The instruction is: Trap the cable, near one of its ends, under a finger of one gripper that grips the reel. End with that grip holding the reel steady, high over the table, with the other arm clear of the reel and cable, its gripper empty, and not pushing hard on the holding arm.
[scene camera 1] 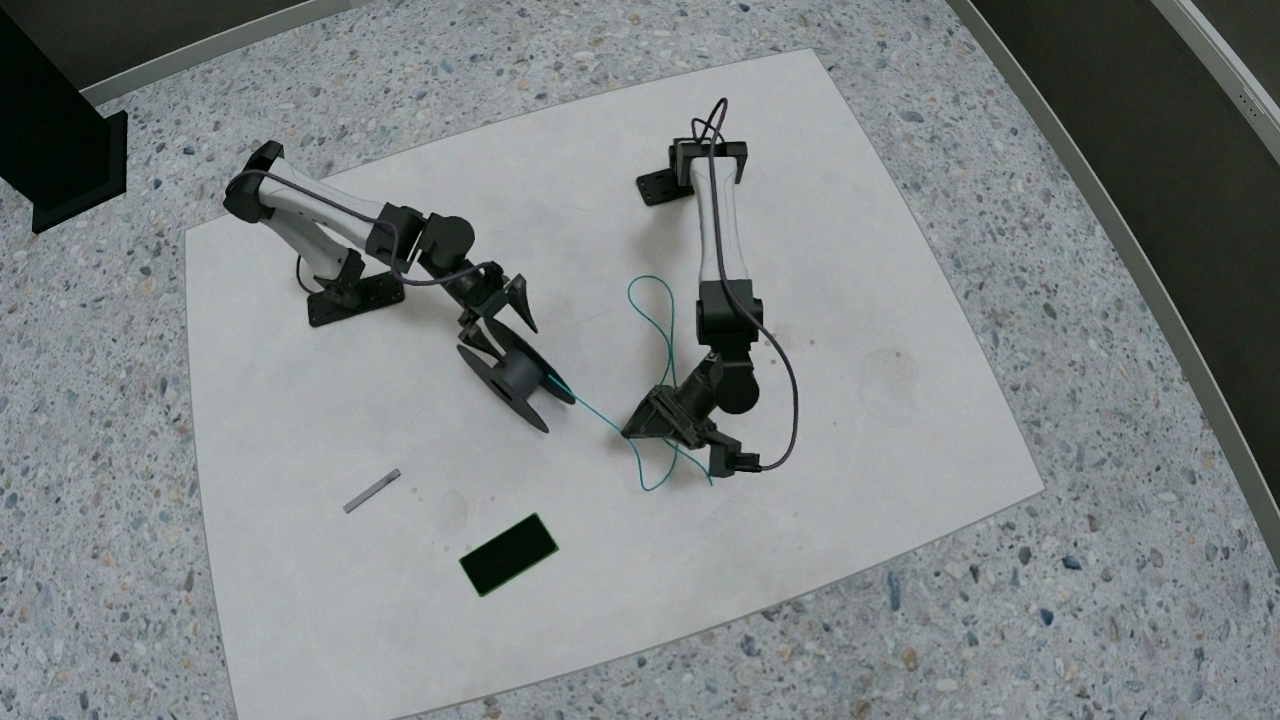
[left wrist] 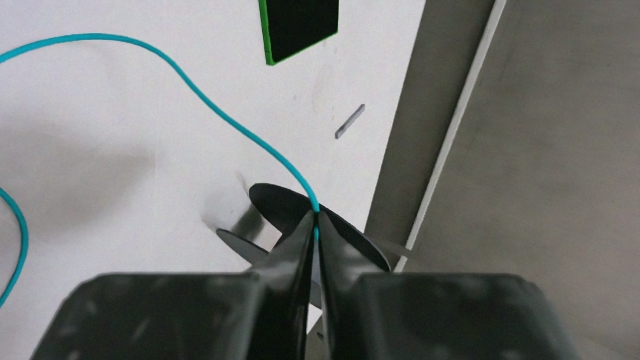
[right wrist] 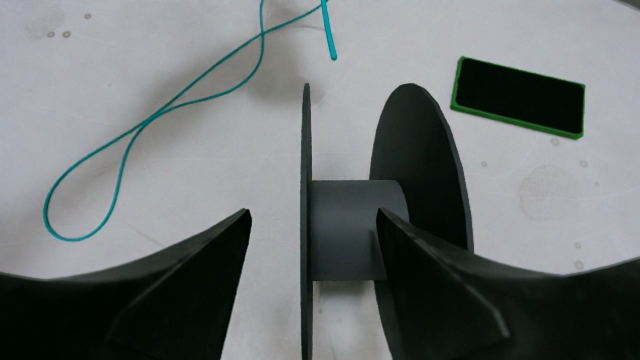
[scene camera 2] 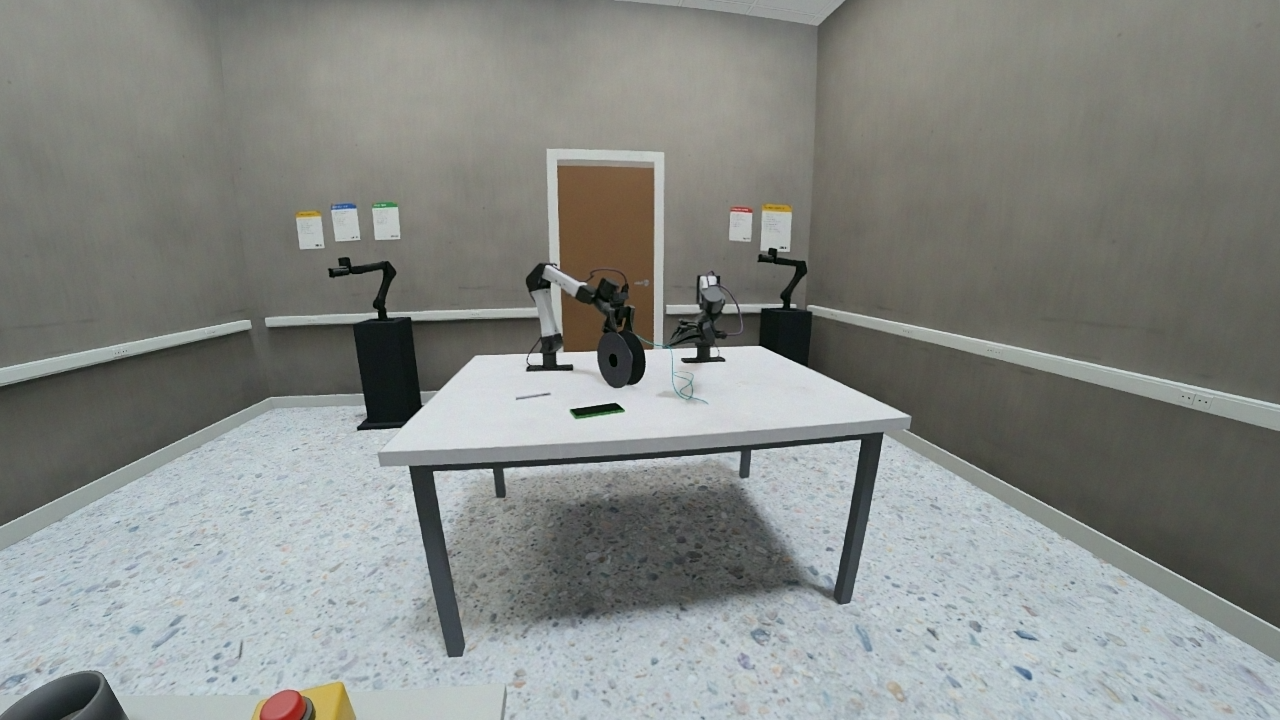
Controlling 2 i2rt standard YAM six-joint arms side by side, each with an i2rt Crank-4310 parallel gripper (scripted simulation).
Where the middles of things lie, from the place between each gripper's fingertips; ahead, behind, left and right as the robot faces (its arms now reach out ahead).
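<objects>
There is the black reel [scene camera 1: 526,367], and my left hand [scene camera 1: 623,436] is 180 mm past it. That hand is also 130 mm to the left of the reel and 80 mm above it.
The black reel is 7 cm below my right hand [scene camera 2: 627,340], and it lies 2 cm ahead of that hand and 2 cm to the right of it.
</objects>
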